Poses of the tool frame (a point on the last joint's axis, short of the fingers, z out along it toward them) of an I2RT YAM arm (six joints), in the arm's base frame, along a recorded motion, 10 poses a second.
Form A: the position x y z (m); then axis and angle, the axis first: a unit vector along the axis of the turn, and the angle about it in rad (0 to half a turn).
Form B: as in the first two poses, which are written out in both.
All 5 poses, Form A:
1: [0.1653, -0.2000, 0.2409, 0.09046, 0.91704, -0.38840, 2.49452]
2: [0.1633, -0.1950, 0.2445, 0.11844, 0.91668, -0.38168, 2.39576]
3: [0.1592, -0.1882, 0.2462, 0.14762, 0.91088, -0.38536, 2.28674]
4: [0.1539, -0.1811, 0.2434, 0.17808, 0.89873, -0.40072, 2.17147]
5: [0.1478, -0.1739, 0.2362, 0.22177, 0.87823, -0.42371, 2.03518]
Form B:
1: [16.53, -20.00, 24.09, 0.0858, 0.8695, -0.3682, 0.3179]
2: [16.33, -19.50, 24.45, 0.1103, 0.8537, -0.3554, 0.3643]
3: [15.92, -18.82, 24.62, 0.1343, 0.8289, -0.3507, 0.4145]
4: [15.39, -18.11, 24.34, 0.1575, 0.7951, -0.3545, 0.4663]
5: [14.78, -17.39, 23.62, 0.1887, 0.7472, -0.3605, 0.5254]
